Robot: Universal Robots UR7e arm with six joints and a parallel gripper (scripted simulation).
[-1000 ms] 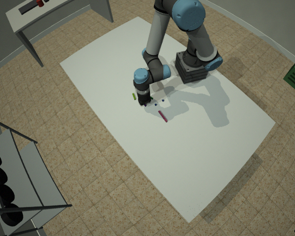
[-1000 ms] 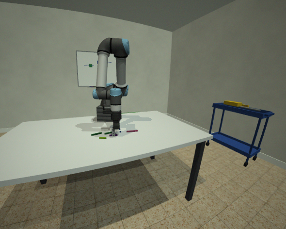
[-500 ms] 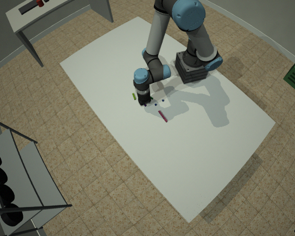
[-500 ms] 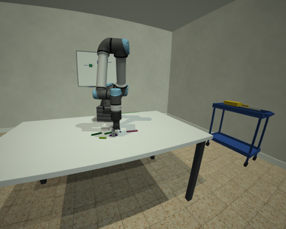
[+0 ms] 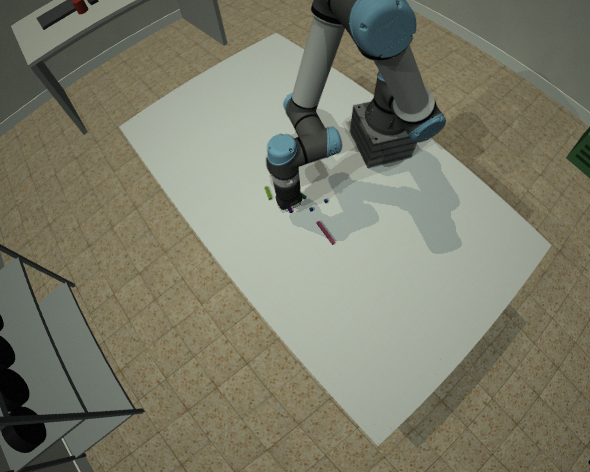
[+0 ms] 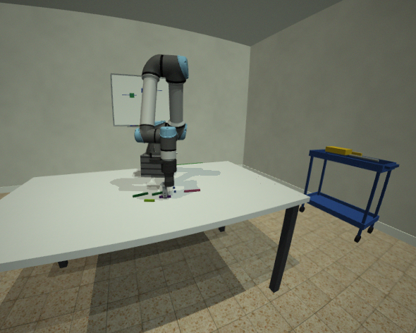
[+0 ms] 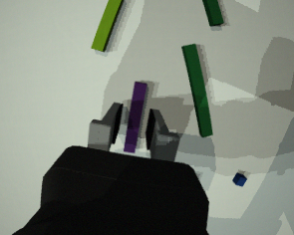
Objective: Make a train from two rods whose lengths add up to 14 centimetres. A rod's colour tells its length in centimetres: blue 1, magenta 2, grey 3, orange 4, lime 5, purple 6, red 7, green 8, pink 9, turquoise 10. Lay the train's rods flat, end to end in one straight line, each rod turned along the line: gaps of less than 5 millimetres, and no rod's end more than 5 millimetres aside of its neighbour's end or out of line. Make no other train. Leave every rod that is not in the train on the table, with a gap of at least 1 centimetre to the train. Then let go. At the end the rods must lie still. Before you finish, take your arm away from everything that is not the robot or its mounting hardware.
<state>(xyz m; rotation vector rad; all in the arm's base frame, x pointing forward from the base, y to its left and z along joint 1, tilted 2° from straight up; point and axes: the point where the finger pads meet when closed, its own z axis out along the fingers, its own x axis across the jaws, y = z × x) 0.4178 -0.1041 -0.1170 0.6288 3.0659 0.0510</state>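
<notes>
The purple rod is 2 cm below my hand. From my hand the other things lie so: green rod (6 cm behind, 1 cm to the right, 2 cm below); then lime rod (8 cm to the right, 2 cm below); then pink rod (16 cm to the left, 2 cm below).
</notes>
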